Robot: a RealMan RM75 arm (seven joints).
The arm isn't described. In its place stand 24 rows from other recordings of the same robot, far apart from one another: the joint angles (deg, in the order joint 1, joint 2, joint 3, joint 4, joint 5, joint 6, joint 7), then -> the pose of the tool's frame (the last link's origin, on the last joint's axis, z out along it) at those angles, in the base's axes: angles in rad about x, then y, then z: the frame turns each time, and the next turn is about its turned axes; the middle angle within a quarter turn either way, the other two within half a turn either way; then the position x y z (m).
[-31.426, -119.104, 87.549, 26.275, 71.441, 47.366, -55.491] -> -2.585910 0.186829 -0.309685 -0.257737 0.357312 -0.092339
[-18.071, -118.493, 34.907, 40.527, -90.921, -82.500, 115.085] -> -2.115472 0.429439 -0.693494 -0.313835 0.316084 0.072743
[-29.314, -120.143, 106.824, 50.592, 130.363, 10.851, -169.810] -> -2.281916 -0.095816 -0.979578 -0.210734 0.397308 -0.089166
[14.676, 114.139, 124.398, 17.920, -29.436, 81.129, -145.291] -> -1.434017 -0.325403 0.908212 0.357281 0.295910 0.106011
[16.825, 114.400, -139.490, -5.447, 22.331, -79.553, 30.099] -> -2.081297 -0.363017 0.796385 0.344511 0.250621 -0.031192
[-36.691, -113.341, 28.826, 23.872, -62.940, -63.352, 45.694] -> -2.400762 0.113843 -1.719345 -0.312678 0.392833 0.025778
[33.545, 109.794, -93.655, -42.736, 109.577, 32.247, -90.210] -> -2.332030 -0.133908 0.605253 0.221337 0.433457 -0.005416
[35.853, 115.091, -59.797, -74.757, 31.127, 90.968, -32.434] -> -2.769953 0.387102 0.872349 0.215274 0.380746 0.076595
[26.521, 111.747, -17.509, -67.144, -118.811, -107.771, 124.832] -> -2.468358 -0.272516 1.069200 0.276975 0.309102 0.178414
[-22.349, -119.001, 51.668, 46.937, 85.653, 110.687, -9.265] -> -2.937411 0.896121 0.944698 -0.207526 0.279918 0.042012
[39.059, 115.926, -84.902, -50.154, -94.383, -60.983, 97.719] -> -2.834945 -0.291830 0.288517 0.134983 0.391606 -0.048846
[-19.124, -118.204, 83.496, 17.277, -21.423, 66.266, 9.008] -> -1.240917 -0.013447 -0.529254 -0.364908 0.327670 0.077608
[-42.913, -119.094, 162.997, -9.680, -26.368, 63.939, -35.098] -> -2.497459 0.245222 -0.296431 -0.280413 0.362982 -0.066830
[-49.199, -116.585, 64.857, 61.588, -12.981, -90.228, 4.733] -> -2.842483 -0.681660 -1.210470 -0.195091 0.409732 0.044542
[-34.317, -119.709, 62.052, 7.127, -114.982, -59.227, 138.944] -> -2.322367 0.289187 -0.620675 -0.284086 0.350651 -0.073276
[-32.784, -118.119, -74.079, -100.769, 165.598, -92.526, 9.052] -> -2.576599 -0.602424 -0.317412 -0.112477 0.319391 -0.011784
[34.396, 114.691, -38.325, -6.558, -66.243, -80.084, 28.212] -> -1.889479 -0.559860 0.626894 0.269946 0.371059 0.025280
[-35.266, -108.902, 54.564, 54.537, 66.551, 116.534, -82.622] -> 2.857130 0.971912 0.491749 -0.118689 0.315941 0.134008
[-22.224, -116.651, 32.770, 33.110, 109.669, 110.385, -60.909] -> -2.776827 0.699139 -0.360890 -0.281232 0.259161 0.030011
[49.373, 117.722, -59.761, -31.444, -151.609, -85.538, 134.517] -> 2.968580 0.360568 0.995042 0.246507 0.350270 -0.045821
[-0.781, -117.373, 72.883, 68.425, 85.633, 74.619, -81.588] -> -2.522906 0.375590 -0.495771 -0.266942 0.268706 0.029202
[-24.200, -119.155, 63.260, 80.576, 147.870, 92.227, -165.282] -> -2.856732 -0.390185 -1.293685 -0.251661 0.328747 0.052625
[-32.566, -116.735, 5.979, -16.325, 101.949, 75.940, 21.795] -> -2.049163 0.519367 -0.084686 -0.253955 0.311530 -0.075305
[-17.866, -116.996, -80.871, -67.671, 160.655, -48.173, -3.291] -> -2.508425 -0.574285 -0.968050 -0.290838 0.341580 -0.036848
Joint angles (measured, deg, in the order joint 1, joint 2, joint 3, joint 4, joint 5, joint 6, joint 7), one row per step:
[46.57 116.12 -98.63 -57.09 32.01 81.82 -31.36]
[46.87 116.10 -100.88 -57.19 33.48 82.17 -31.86]
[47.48 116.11 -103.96 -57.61 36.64 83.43 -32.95]
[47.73 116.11 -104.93 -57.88 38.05 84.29 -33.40]
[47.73 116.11 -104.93 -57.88 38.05 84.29 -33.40]
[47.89 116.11 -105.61 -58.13 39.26 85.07 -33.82]
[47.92 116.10 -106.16 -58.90 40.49 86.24 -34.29]
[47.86 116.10 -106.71 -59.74 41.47 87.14 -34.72]
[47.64 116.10 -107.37 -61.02 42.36 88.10 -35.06]
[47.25 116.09 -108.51 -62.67 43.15 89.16 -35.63]
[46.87 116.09 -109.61 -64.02 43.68 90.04 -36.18]
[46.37 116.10 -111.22 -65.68 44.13 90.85 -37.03]
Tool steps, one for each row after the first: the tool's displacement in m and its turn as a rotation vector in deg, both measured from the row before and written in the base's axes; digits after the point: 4 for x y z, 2 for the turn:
[-0.0028 -0.0054 -0.0057 -2.36 -0.35 1.02]
[-0.0069 -0.0104 -0.0087 -4.38 0.19 1.19]
[-0.0031 -0.0047 -0.0027 -1.89 0.20 0.20]
[0.0000 0.0000 0.0000 0.00 0.00 0.00]
[-0.0025 -0.0040 -0.0019 -1.59 0.25 0.07]
[-0.0036 -0.0048 -0.0012 -1.77 0.39 0.17]
[-0.0033 -0.0042 -0.0011 -1.50 0.37 0.37]
[-0.0038 -0.0048 -0.0009 -1.51 0.39 0.59]
[-0.0034 -0.0064 -0.0013 -1.97 0.13 1.13]
[-0.0020 -0.0058 -0.0012 -1.76 -0.09 1.05]
[-0.0018 -0.0073 -0.0019 -2.20 -0.23 1.71]

